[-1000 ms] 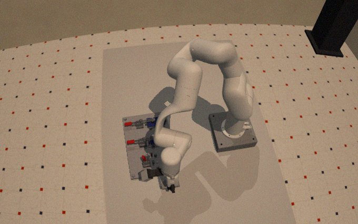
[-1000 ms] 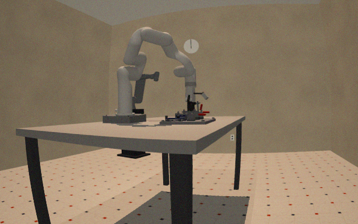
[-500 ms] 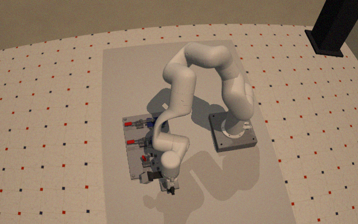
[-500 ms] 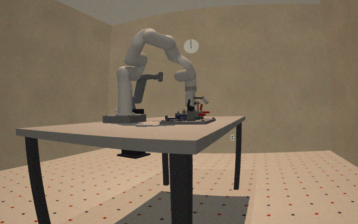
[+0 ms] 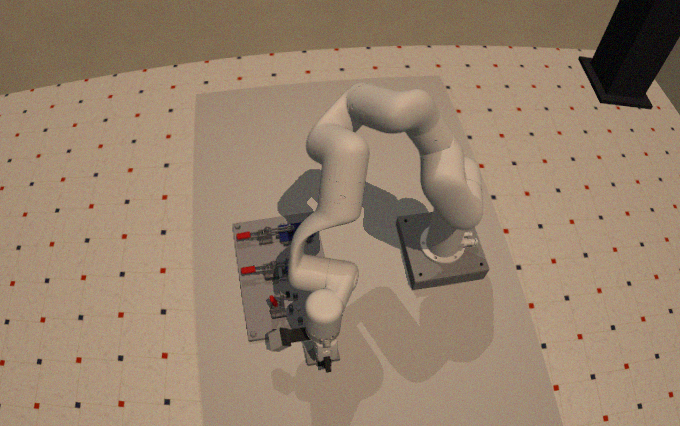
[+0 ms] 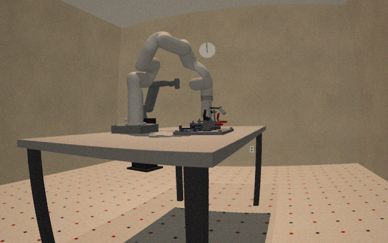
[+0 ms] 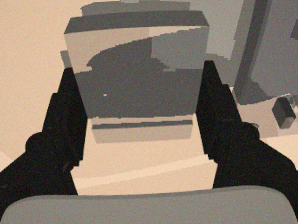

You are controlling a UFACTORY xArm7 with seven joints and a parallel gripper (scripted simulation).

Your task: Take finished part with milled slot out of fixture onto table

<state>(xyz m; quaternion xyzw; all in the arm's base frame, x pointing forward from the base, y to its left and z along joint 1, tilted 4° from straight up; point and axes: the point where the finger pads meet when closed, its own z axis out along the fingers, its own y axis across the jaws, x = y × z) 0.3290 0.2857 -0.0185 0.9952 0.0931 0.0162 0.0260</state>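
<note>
My hand is 10 mm past the grey finished part and 10 mm above it. Round my hand: grey fixture plate 100 mm ahead, 220 mm to the right, 20 mm below.
</note>
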